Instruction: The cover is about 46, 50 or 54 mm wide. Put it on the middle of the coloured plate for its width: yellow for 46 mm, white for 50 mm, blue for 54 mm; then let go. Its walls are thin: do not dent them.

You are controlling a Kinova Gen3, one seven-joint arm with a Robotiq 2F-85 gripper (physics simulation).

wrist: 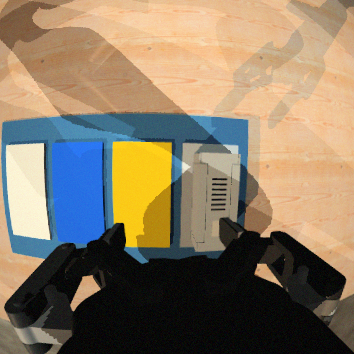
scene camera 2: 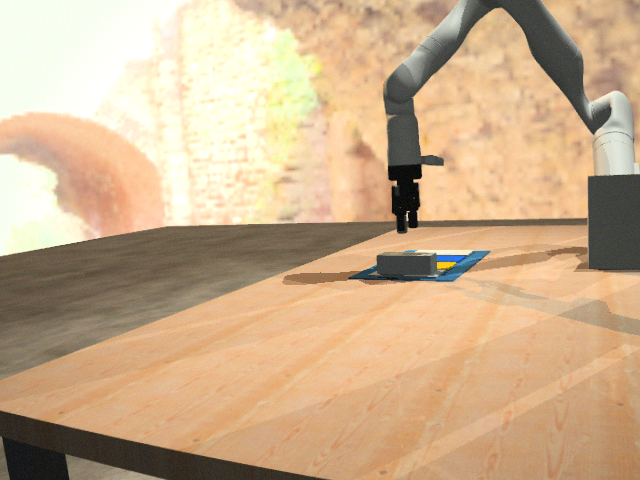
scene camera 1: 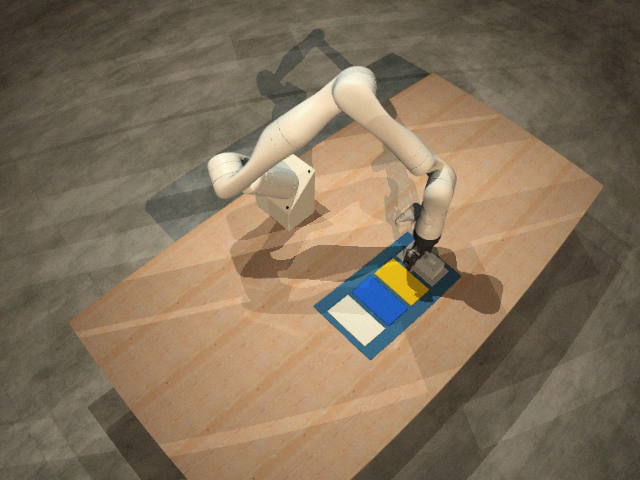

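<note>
The grey cover, a long box with slots on top, lies flat and upright on a pale grey plate at one end of the board. My gripper is open and empty, pointing down, above board height and apart from the cover. In the wrist view its right fingertip overlaps the cover's near end and its left fingertip overlaps the yellow plate's near left corner. The yellow plate is beside the cover's plate, then the blue plate, then the white plate. The cover's exact width cannot be told.
The plates lie on a dark blue board on the wooden table. The arm's pale base block stands on the table, apart from the board. Arm shadows cross the board and part of the yellow plate.
</note>
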